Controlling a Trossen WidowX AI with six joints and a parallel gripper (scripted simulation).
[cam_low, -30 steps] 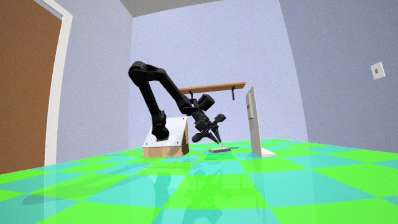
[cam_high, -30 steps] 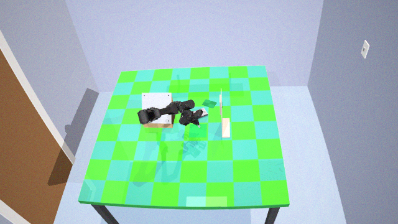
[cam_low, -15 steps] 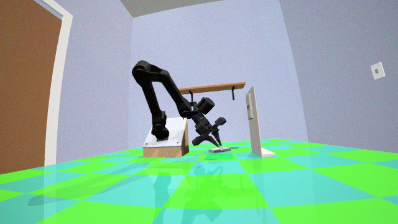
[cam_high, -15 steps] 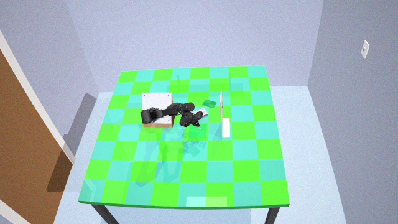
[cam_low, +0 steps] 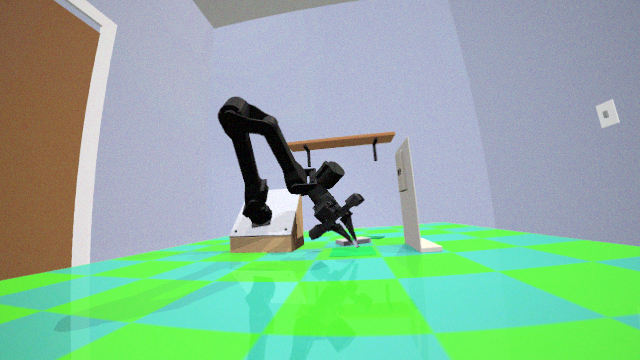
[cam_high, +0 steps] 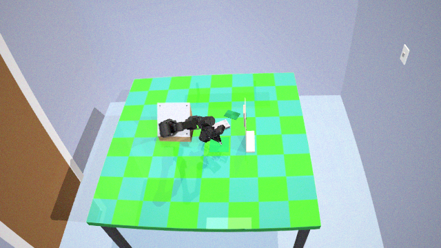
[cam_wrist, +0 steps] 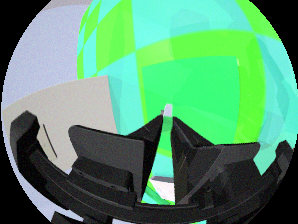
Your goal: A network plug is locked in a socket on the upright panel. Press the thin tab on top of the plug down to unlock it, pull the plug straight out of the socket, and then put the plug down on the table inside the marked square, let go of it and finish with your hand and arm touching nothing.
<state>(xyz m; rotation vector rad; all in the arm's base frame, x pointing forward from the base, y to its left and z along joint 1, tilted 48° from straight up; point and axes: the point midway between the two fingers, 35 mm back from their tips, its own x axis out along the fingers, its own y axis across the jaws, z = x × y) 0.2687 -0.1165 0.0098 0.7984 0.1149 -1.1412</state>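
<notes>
My gripper tip is 30 mm above the marked dark-green square and 10 mm past it. Also, from my gripper tip: upright white panel 170 mm ahead, 100 mm above, 10 mm to the left; then flat pale plate 150 mm to the left, 20 mm below, 10 mm ahead; then grey network plug right at my gripper tip.
</notes>
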